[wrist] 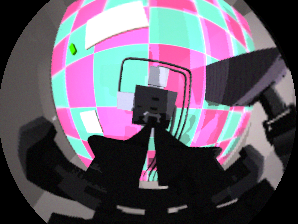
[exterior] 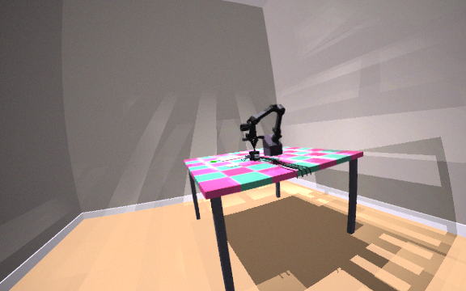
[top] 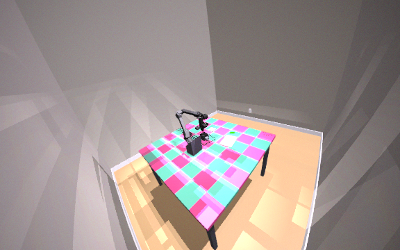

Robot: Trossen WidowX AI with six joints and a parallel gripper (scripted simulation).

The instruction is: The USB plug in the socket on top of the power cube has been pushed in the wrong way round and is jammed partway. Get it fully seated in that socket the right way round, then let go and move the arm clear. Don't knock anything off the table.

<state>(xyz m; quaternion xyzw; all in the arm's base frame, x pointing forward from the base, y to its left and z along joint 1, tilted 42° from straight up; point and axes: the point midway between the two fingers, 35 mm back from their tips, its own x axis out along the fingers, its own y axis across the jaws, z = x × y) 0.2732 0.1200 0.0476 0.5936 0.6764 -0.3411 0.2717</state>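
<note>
Right now the USB plug is 20 mm below my gripper tip. Round my gripper tip: pale flat sheet: 160 mm ahead, 300 mm to the right, 100 mm below; green object: 340 mm ahead, 220 mm to the right, 100 mm below.
</note>
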